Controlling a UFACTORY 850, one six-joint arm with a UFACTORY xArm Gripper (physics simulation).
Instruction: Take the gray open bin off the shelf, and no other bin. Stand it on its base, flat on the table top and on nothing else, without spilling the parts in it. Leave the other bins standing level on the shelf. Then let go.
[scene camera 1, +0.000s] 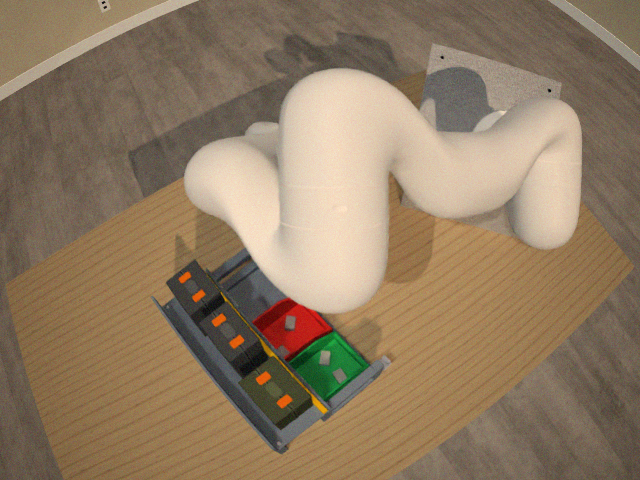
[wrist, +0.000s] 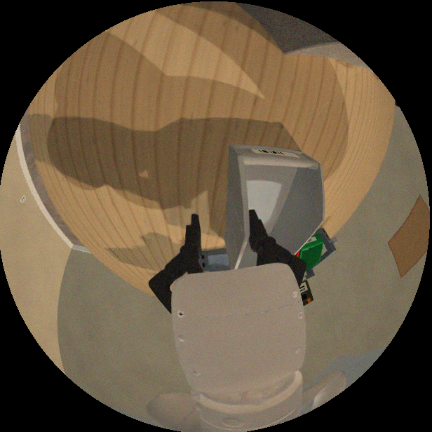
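Note:
The gray open bin (wrist: 307, 200) is large in the wrist view, right of centre, with a label on its far end wall. No parts can be made out inside it. Whether its base is flat on the table top (scene camera 1: 491, 310) (wrist: 200, 30) cannot be told. The bin does not show in the scene view, where the arm covers that area. My gripper (wrist: 222, 219) is open and empty. In the wrist view the bin's left wall lies between the fingertips; the right finger overlaps the bin's inside and the left finger is outside it. Touch cannot be told.
The shelf (scene camera 1: 356, 386) (wrist: 218, 260) stands on the table. A red bin (scene camera 1: 312, 333) and a green bin (scene camera 1: 310, 367) (wrist: 311, 252) sit side by side on it, each with small gray parts. Two dark boxes (scene camera 1: 193, 289) (scene camera 1: 227, 333) and an olive box (scene camera 1: 273, 387) stand in a row behind a yellow strip.

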